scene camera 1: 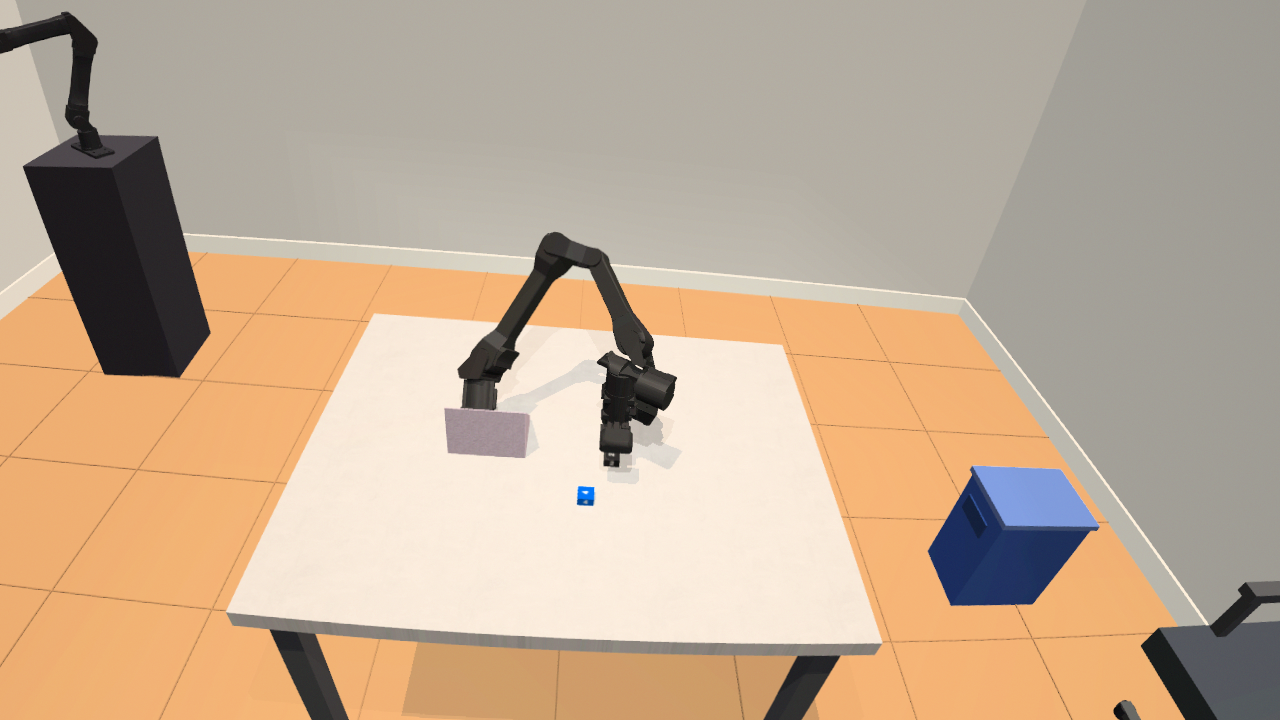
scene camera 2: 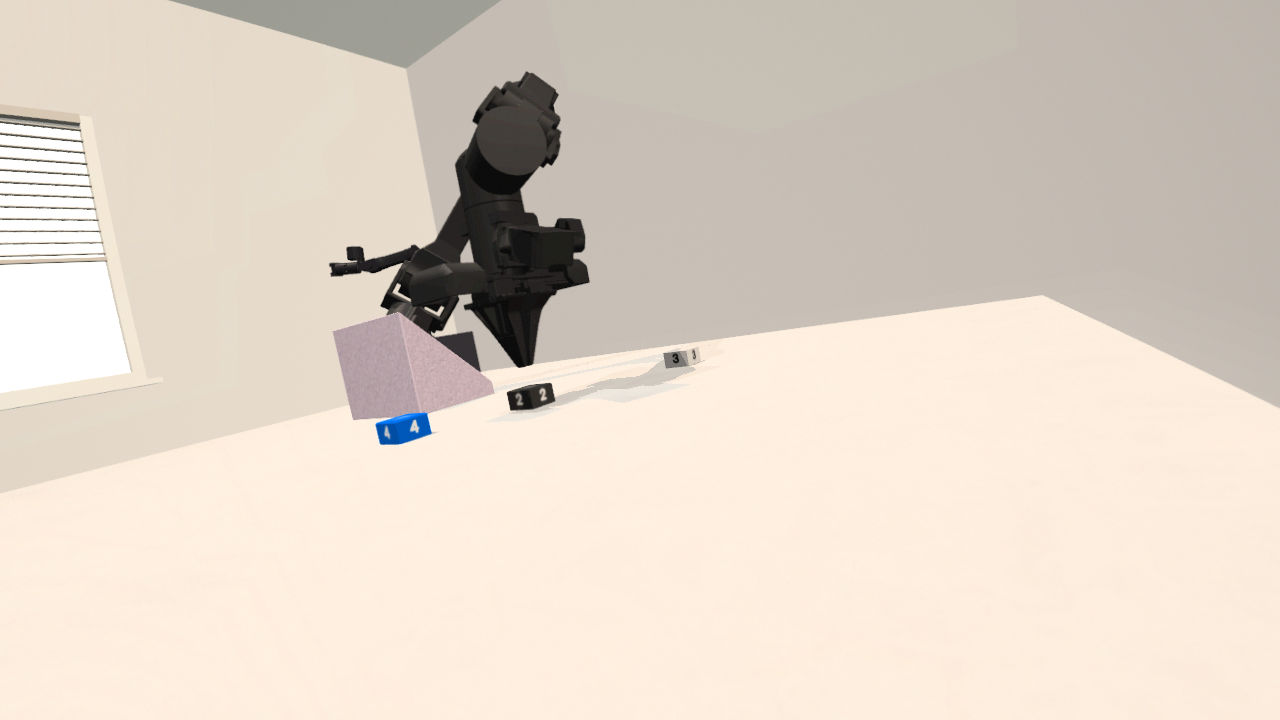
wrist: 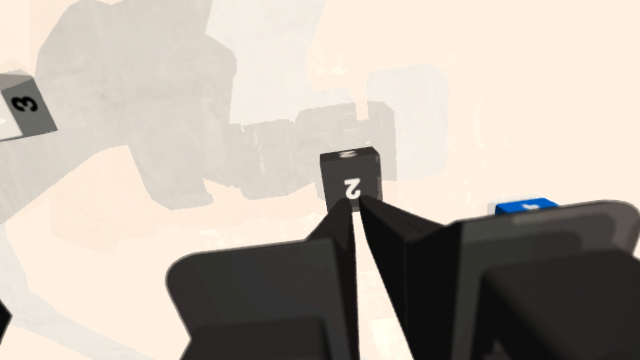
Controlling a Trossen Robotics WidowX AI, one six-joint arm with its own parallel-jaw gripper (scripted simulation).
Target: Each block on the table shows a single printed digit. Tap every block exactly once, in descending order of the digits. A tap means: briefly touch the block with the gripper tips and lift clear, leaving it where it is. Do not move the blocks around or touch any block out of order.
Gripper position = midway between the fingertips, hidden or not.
Observation:
My gripper [scene camera 2: 525,366] is shut and holds nothing. Also in view: a black block marked 2 [scene camera 2: 529,397] and a blue block marked 4 [scene camera 2: 402,429].
The black block marked 2 is seen too in the wrist view [wrist: 351,173]. My gripper is seen too in scene camera 1 [scene camera 1: 612,446] and in the wrist view [wrist: 354,206].

